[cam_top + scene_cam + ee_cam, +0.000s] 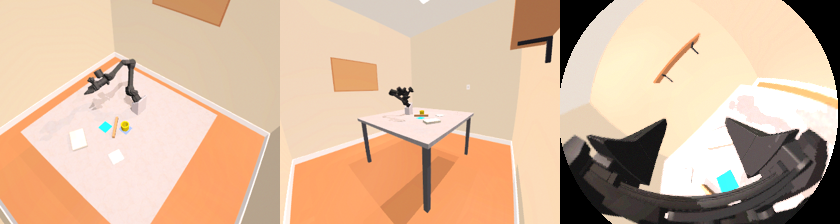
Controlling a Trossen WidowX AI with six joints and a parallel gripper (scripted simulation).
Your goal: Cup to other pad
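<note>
The yellow cup is 140 mm behind my gripper tip, 300 mm to the left of it and 300 mm below it. From my gripper tip the other things lie so: pale blue pad (140 mm behind, 300 mm to the left, 340 mm below); then bright cyan pad (20 mm behind, 160 mm to the left, 340 mm below); then thin wooden bar (80 mm behind, 230 mm to the left, 330 mm below).
</note>
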